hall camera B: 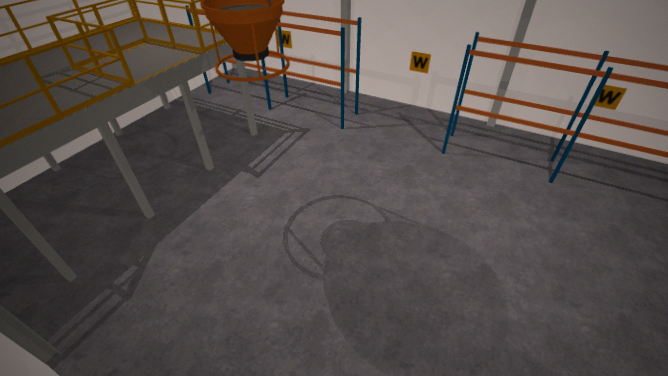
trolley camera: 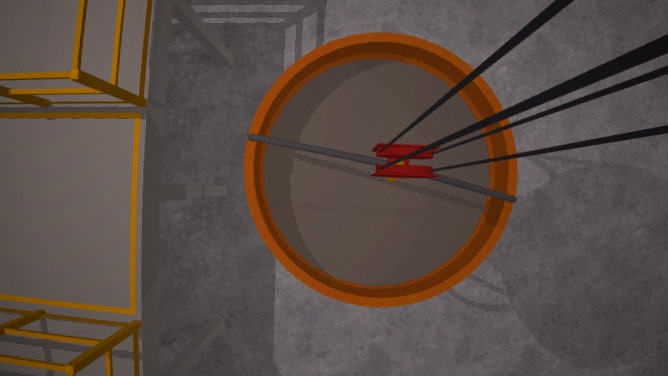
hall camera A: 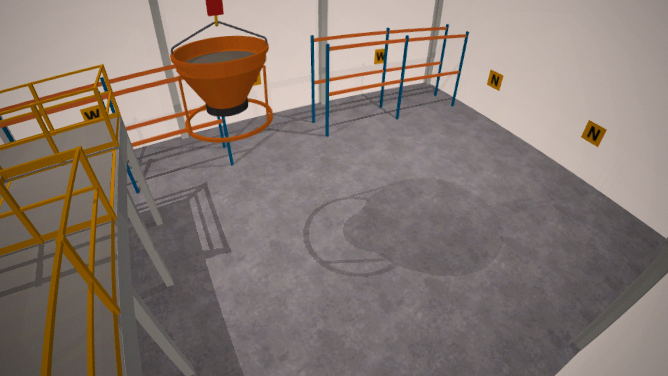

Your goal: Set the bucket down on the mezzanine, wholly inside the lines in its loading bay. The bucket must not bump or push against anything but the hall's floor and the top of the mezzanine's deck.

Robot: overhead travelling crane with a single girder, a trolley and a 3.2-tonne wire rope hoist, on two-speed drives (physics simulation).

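The orange bucket (hall camera A: 217, 87) (hall camera B: 245, 32) (trolley camera: 340, 225), with grey filling, hangs upright from its bail. My hook (hall camera A: 216, 21) (trolley camera: 391, 179), under the red hook block (hall camera A: 214, 7) (trolley camera: 406, 171), holds the bail; it is out of view in hall camera B. In the trolley view the bucket is right of the mezzanine (hall camera B: 165, 75) (trolley camera: 60, 210), with floor showing between its rim and the deck edge. The loading bay's yellow lines (trolley camera: 134, 210) lie left of the bucket; the bay's left end is out of view. The height of the base ring above the deck is hard to tell.
Yellow railings (hall camera A: 80, 150) (trolley camera: 75, 75) flank the bay above and below in the trolley view; the lower railing (trolley camera: 70, 369) is near its bottom edge. Blue and orange racks (hall camera A: 327, 90) (hall camera B: 342, 80) stand along the W wall. The bucket's shadow falls on the floor.
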